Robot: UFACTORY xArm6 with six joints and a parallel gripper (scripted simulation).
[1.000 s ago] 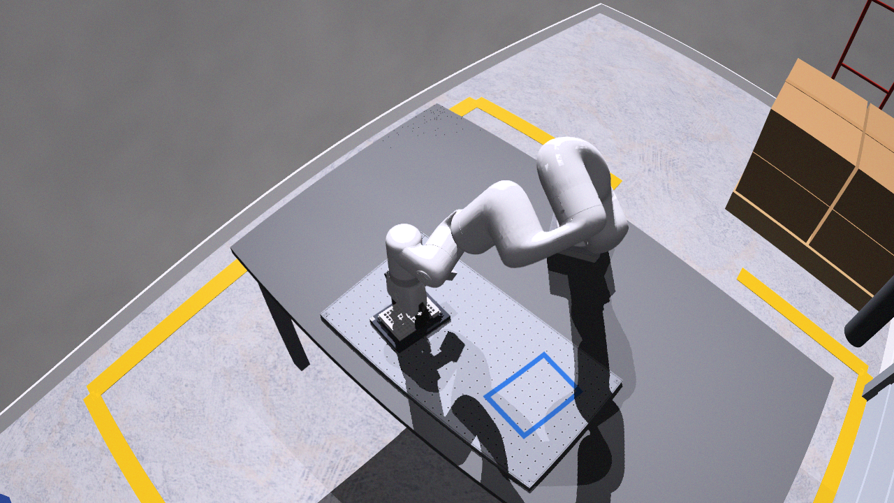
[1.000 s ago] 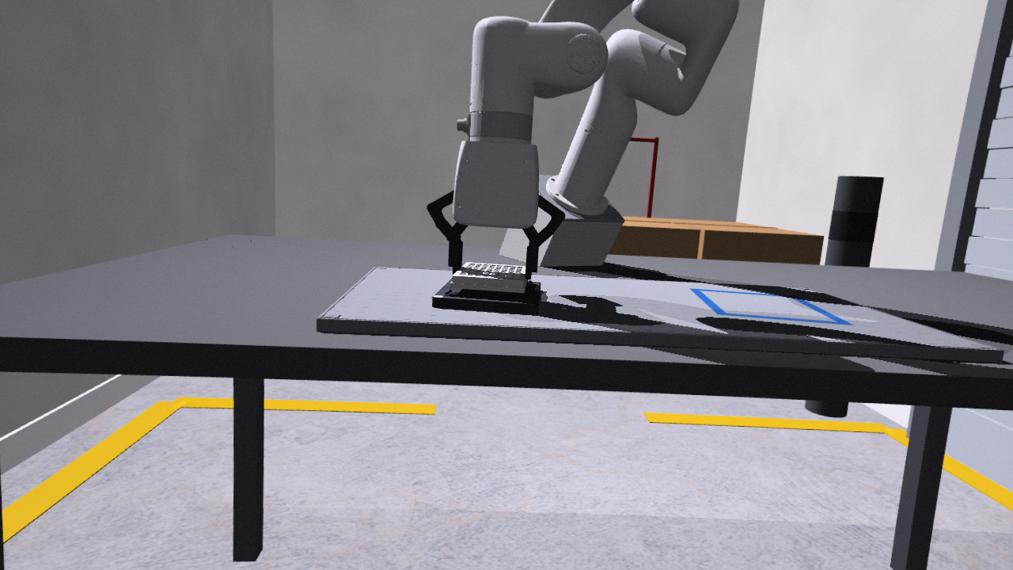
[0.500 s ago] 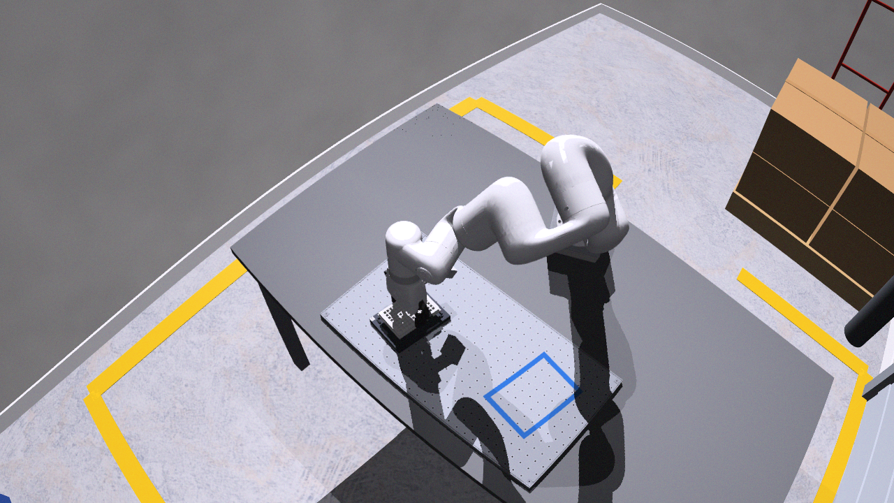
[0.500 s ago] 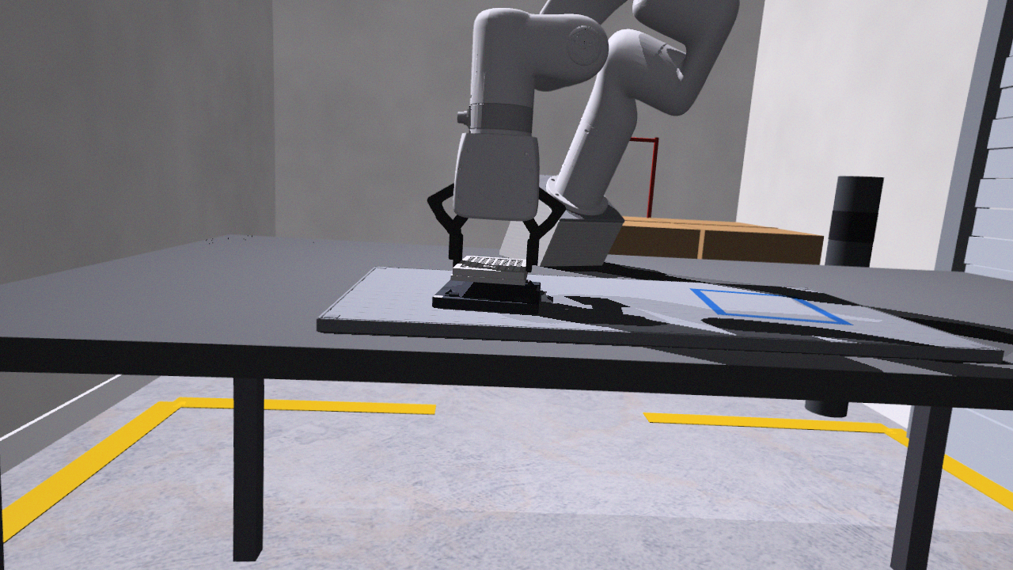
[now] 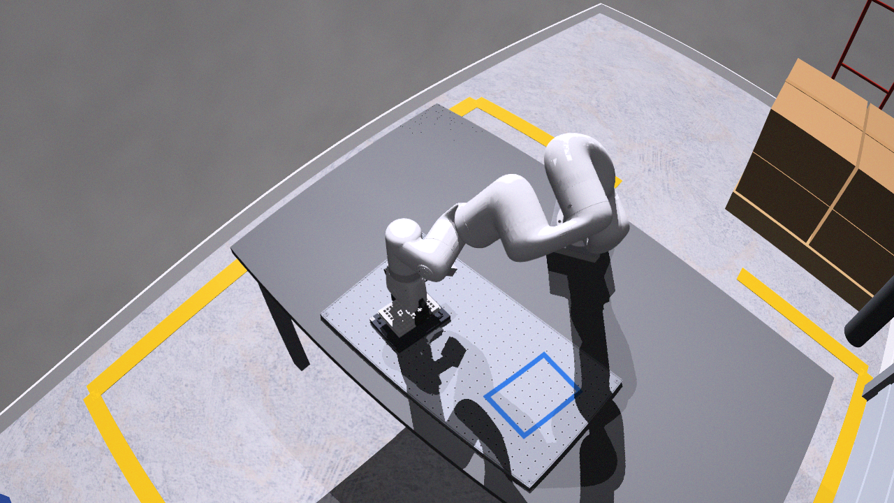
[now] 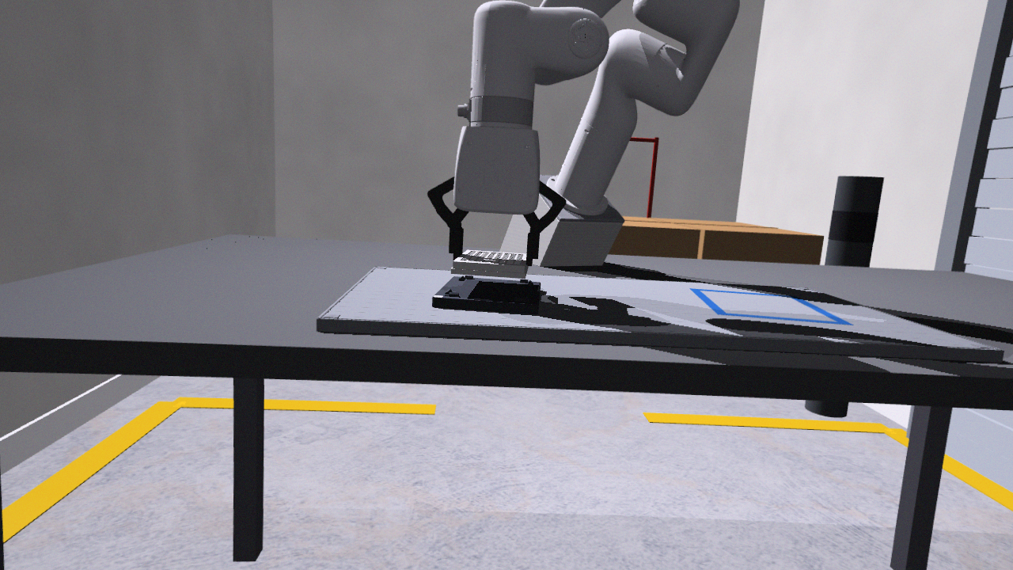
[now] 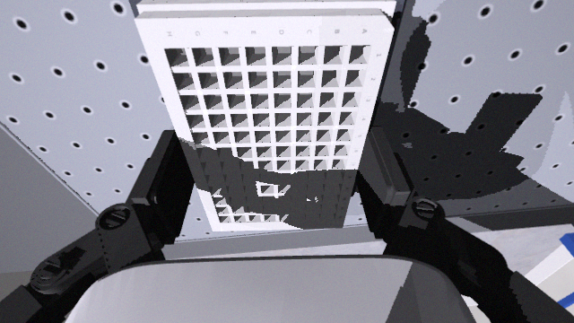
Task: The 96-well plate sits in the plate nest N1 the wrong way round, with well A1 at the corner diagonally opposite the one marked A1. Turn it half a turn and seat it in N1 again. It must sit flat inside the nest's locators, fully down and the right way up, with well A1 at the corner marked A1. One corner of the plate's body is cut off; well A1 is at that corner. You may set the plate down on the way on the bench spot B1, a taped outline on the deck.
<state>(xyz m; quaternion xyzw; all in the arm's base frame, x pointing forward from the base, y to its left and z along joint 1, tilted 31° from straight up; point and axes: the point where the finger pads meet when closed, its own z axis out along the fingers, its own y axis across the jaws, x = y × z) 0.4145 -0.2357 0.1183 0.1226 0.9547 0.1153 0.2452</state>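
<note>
Now: the plate nest N1 5 cm below my hand. Also, from my hand: A1 label: 7 cm to the right, 6 cm ahead, 4 cm below; then white 96-well plate: 1 cm below.
</note>
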